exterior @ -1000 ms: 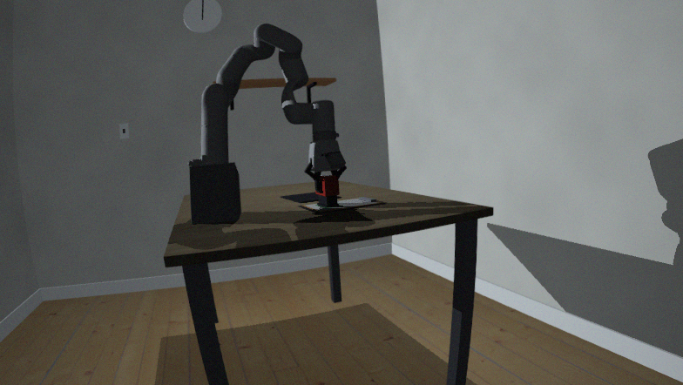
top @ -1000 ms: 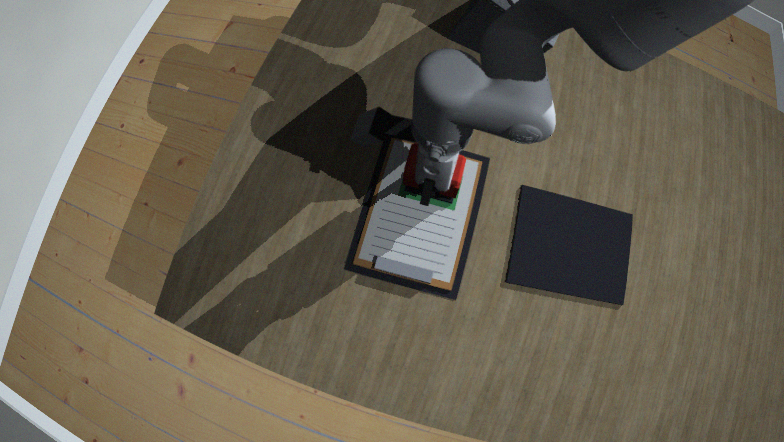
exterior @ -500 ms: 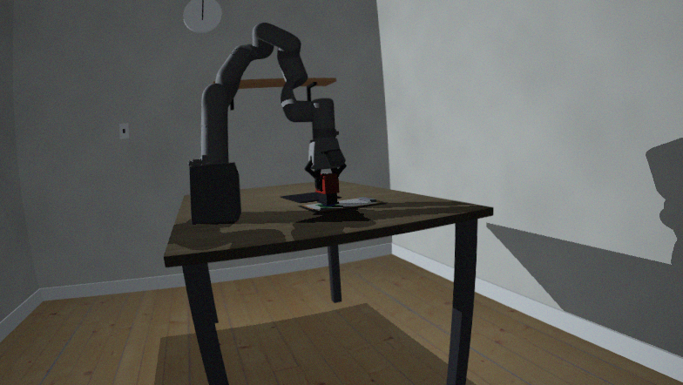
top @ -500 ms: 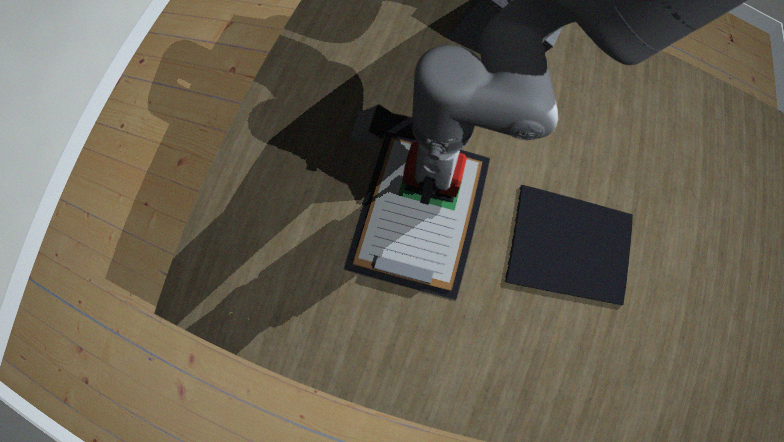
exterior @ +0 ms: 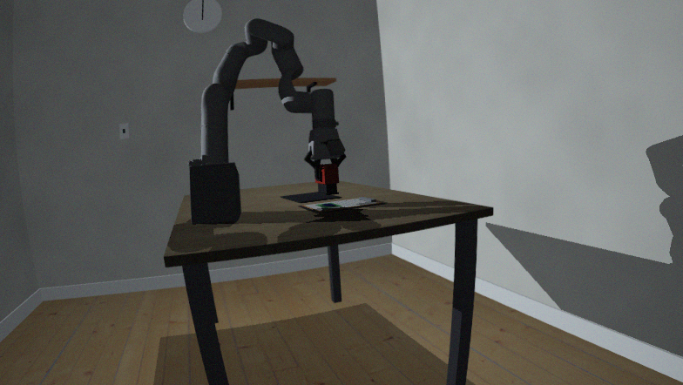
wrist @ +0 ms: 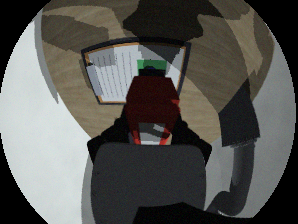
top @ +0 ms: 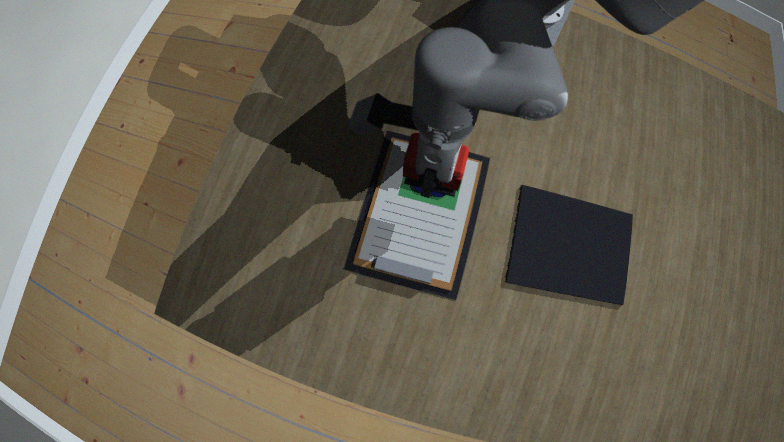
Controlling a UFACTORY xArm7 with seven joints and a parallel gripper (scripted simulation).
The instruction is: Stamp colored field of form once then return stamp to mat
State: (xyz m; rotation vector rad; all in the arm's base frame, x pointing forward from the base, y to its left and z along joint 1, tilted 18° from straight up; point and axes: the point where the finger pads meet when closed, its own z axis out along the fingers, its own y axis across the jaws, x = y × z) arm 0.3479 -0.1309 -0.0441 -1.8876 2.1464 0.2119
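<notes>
Right now the mat is 270 mm to the left of my hand, 110 mm below it and 60 mm ahead of it. The rest, counted from my hand: red stamp 20 mm below.
</notes>
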